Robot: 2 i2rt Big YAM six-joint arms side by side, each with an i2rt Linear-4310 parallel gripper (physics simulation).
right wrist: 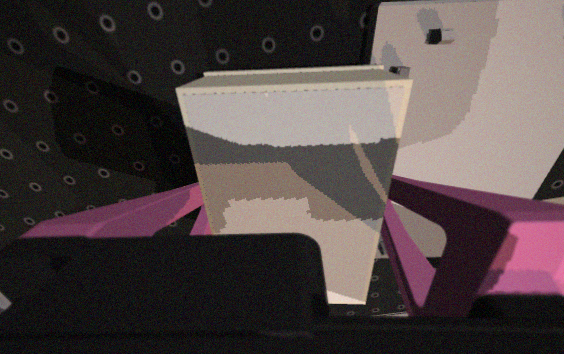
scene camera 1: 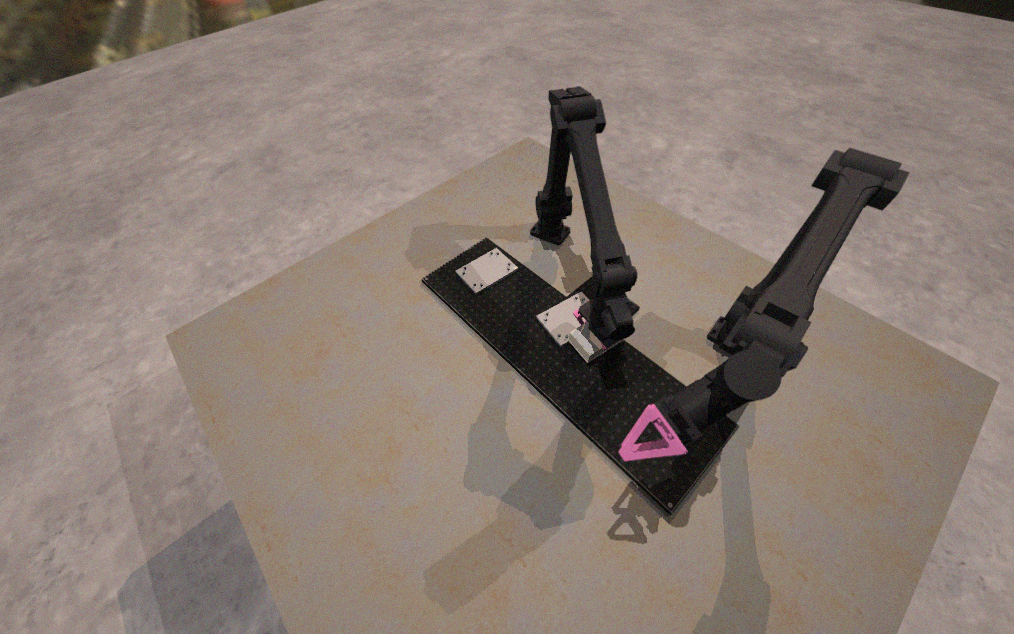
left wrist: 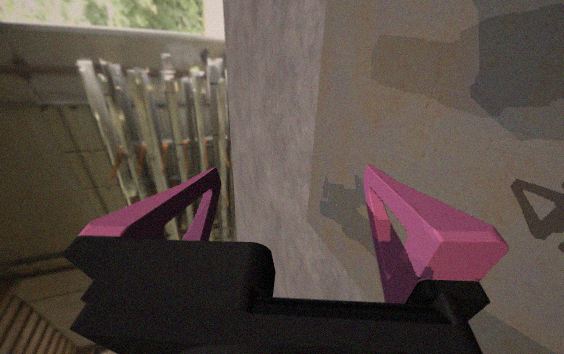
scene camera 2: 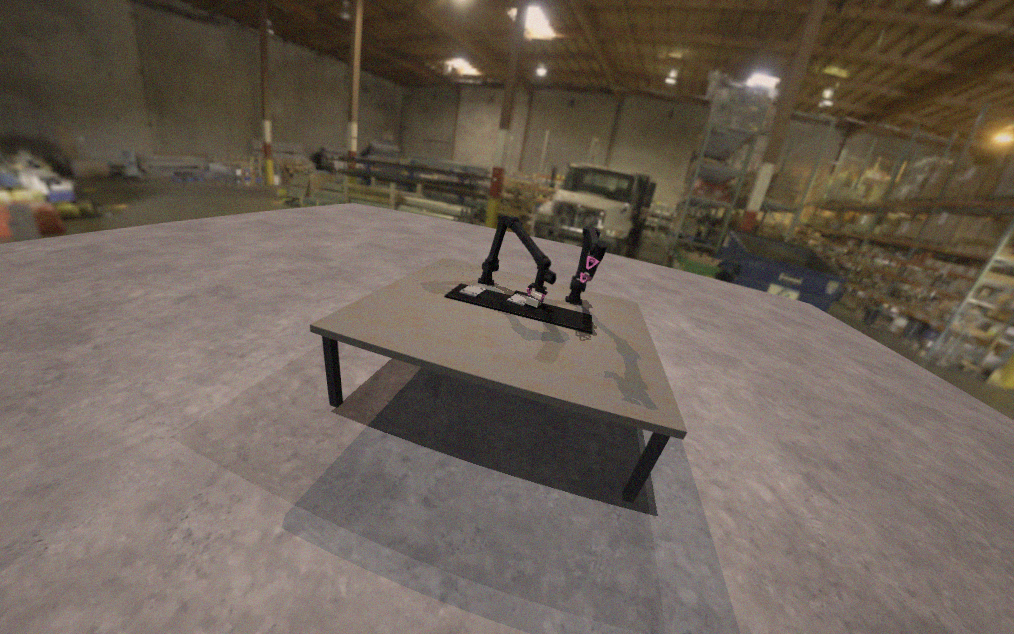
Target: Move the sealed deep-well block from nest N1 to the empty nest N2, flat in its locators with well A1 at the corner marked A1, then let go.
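Places are measured from the left arm's base along level axes (x back, y right, z up), in metres.
Where they show: left gripper, fingertip midpoint: [scene camera 1: 622, 452] [left wrist: 289, 174] [scene camera 2: 584, 275]; right gripper, fingertip midpoint: [right wrist: 293, 185] [scene camera 1: 594, 337]; left arm's base, link origin: [scene camera 2: 573, 301]; right arm's base, link origin: [scene camera 1: 550, 232] [scene camera 2: 486, 282].
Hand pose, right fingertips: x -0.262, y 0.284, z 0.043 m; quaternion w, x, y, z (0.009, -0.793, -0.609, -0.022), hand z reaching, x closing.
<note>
Things, the pixels of their centre, and the offset from my right fingertips. Level surfaces: height alone.
- pale deep-well block, body centre: [right wrist: 293, 198] [scene camera 1: 597, 336] [scene camera 2: 535, 299] dx +0.007, dy -0.002, dz +0.002 m
- middle white nest plate, body centre: [right wrist: 454, 163] [scene camera 1: 571, 317] [scene camera 2: 520, 298] dx +0.028, dy +0.095, dz -0.020 m
- black perforated board, surface height: dz -0.030 m
- tan table, surface height: dz -0.043 m
The pale deep-well block [scene camera 1: 587, 346] [scene camera 2: 536, 300] [right wrist: 290, 117] is held between the pink fingers of my right gripper [scene camera 1: 590, 331] [right wrist: 293, 185], which is shut on it. It hangs above the black board, at the lower right edge of the middle white nest plate [scene camera 1: 557, 321] [scene camera 2: 515, 298] [right wrist: 525, 100] in scene camera 1. Another white nest plate [scene camera 1: 486, 269] [scene camera 2: 472, 289] lies bare at the board's far left end. The N1, N2 and A1 marks are not readable. My left gripper [scene camera 2: 589, 269] [left wrist: 289, 174] is open and empty, raised over the board's right end.
The black perforated board [scene camera 1: 515, 343] [scene camera 2: 560, 317] [right wrist: 225, 30] lies on the tan table [scene camera 1: 336, 418] [scene camera 2: 448, 336]. Small dark locators stand on the nest plates. Both arms reach over the board, and their shadows fall across the table.
</note>
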